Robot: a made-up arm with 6 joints.
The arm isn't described. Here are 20 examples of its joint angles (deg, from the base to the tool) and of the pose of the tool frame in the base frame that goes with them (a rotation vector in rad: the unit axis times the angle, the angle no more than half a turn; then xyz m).
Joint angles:
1: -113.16 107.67 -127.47 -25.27 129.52 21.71
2: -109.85 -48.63 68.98 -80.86 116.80 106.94
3: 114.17 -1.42 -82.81 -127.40 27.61 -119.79
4: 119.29 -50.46 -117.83 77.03 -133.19 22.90
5: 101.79 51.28 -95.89 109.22 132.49 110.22
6: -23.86 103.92 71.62 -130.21 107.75 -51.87
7: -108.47 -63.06 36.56 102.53 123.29 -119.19
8: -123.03 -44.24 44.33 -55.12 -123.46 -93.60
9: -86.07 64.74 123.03 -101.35 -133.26 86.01
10: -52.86 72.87 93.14 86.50 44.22 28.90
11: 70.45 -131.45 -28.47 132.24 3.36 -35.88
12: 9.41 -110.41 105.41 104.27 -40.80 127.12
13: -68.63 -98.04 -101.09 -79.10 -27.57 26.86
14: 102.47 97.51 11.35 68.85 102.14 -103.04
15: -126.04 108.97 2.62 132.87 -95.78 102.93
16: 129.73 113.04 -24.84 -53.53 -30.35 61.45
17: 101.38 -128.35 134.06 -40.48 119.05 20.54
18: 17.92 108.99 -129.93 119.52 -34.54 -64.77
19: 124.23 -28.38 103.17 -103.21 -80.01 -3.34
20: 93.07 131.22 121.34 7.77 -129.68 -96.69
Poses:
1: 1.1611 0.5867 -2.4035 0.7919 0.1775 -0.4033
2: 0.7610 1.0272 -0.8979 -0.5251 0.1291 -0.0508
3: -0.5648 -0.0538 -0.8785 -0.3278 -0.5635 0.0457
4: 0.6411 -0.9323 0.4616 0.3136 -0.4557 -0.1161
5: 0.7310 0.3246 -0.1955 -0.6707 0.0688 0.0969
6: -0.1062 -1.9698 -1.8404 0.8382 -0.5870 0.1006
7: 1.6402 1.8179 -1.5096 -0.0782 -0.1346 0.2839
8: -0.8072 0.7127 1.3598 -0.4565 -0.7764 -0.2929
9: 0.5251 -0.7926 1.6375 0.2542 -0.5574 -0.9574
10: -0.5846 1.1737 2.8291 0.6663 -0.7124 0.0330
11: -2.3902 -0.2313 1.2728 0.4359 -0.3165 0.4792
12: -1.8321 -0.4752 0.7780 0.1839 -0.5217 -0.4103
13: 2.5461 -1.1227 0.2608 -0.6864 0.0141 -0.3955
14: 0.3328 -1.5949 -0.7027 0.2659 -0.0621 0.0600
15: -1.2214 -0.7396 2.4278 0.5205 -0.4845 -0.2076
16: -0.4930 -0.3032 -0.8256 -0.5025 0.2169 -0.1718
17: 1.7166 -1.0862 1.2472 -0.0713 0.5167 0.2431
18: 1.3294 -2.0754 -1.6094 0.3668 -0.0307 0.5506
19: -0.7065 0.5202 -1.1864 -0.2887 -0.3254 0.4396
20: 1.1909 -1.3718 -1.6773 0.1217 -0.2668 0.3813
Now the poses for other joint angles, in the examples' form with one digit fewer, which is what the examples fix.
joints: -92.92 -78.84 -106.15 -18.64 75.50 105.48
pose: 0.169 -2.216 -2.061 -0.321 -0.770 -0.034
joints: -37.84 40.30 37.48 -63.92 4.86 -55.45
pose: -2.044 0.649 -0.992 -0.014 -0.353 -0.140
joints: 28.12 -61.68 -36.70 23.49 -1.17 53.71
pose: 1.297 -1.422 0.705 0.284 -0.230 -0.358
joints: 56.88 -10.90 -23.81 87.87 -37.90 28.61
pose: -0.083 -2.111 -0.665 0.563 -0.599 0.008
